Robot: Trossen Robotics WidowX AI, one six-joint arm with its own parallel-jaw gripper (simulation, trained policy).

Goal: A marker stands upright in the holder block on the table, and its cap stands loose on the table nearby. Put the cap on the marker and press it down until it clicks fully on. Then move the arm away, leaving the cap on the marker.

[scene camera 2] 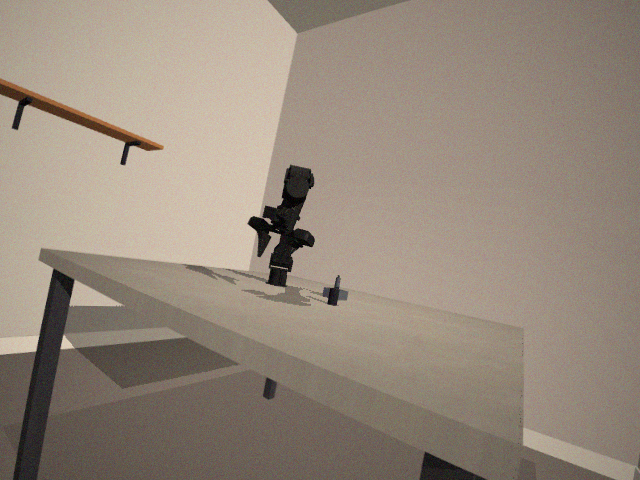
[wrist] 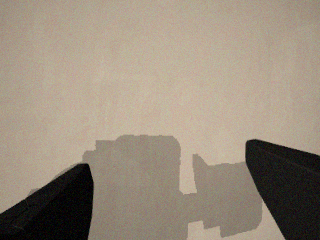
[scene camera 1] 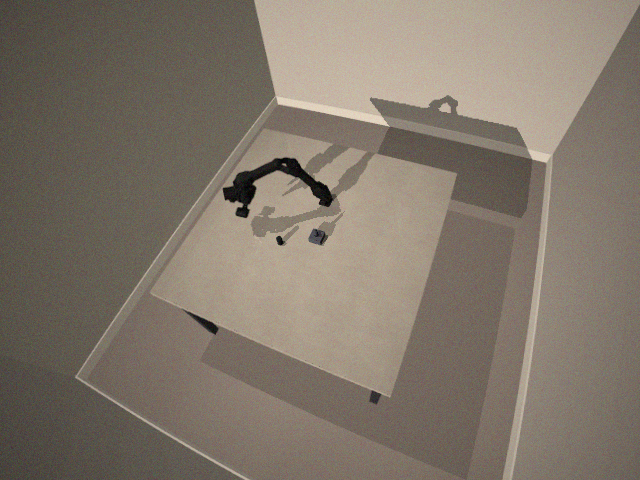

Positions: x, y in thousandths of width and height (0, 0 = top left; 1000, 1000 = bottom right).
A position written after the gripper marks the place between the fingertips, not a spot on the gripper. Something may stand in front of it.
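Visible: the gripper (scene camera 2: 420, 543), which also appears in the wrist view (wrist: 530, 681).
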